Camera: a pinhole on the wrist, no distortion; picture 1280 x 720 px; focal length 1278.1 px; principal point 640.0 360.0 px. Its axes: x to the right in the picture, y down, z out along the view. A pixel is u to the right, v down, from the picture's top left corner.
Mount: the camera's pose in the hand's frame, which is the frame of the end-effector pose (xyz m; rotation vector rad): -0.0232 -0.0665 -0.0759 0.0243 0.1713 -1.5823
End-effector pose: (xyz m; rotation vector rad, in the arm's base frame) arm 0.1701 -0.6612 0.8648 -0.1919 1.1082 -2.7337
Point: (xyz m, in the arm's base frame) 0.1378 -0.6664 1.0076
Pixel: 714 685
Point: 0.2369 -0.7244 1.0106
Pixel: 385 119
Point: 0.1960 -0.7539 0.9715
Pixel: 112 374
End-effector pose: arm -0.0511 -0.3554 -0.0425 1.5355 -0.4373 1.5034
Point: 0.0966 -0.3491 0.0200
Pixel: outside the picture
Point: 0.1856 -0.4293 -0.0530
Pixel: 856 402
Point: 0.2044 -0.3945 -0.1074
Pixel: 1142 250
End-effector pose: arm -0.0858 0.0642 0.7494 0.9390 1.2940 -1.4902
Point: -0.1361 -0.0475 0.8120
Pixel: 460 210
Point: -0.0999 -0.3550 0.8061
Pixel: 357 338
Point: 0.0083 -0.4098 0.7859
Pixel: 96 317
